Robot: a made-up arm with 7 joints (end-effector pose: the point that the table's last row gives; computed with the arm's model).
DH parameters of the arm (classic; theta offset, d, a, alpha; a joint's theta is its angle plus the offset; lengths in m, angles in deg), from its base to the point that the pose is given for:
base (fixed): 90 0 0.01 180
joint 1: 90 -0.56 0.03 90
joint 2: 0 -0.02 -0.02 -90
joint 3: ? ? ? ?
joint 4: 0 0.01 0 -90
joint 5: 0 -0.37 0.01 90
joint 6: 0 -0.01 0.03 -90
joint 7: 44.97 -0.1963 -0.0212 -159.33
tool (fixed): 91.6 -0.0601 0 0
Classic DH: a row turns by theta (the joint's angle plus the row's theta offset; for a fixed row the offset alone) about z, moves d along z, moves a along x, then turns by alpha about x.
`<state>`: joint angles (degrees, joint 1 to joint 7).
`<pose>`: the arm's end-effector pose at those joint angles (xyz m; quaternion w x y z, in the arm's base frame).
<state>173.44 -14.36 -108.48 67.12 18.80 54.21 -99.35</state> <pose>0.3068 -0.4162 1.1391 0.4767 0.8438 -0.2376 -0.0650</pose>
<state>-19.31 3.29 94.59 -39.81 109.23 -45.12 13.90</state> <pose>0.0640 0.2776 1.5200 0.0644 -0.5206 -0.2160 -0.8236</pose>
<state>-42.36 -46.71 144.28 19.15 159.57 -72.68 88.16</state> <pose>-0.4552 -0.7100 1.0729 0.1957 0.7198 -0.5826 0.3226</pose>
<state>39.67 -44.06 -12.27 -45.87 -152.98 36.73 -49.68</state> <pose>-0.6747 0.4987 0.8761 0.0146 -0.3652 0.7632 0.5329</pose>
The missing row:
joint 3: 0 -0.56 0.03 90
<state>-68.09 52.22 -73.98 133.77 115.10 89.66 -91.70</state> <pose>-0.1009 0.5140 0.6261 0.4945 -0.4314 0.6590 0.3676</pose>
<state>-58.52 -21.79 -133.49 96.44 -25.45 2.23 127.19</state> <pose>-0.5580 -0.2273 0.8125 0.1851 -0.5462 -0.5825 0.5728</pose>
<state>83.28 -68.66 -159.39 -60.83 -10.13 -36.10 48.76</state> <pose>-0.2506 0.5451 1.2002 0.5534 0.2086 -0.3666 0.7182</pose>
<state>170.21 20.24 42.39 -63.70 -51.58 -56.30 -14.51</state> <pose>0.1079 -0.2000 1.3441 0.7172 -0.4988 0.3759 -0.3090</pose>
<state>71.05 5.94 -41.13 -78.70 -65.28 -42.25 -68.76</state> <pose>-0.4104 0.0967 1.2073 0.0249 0.6081 0.0913 -0.7882</pose>
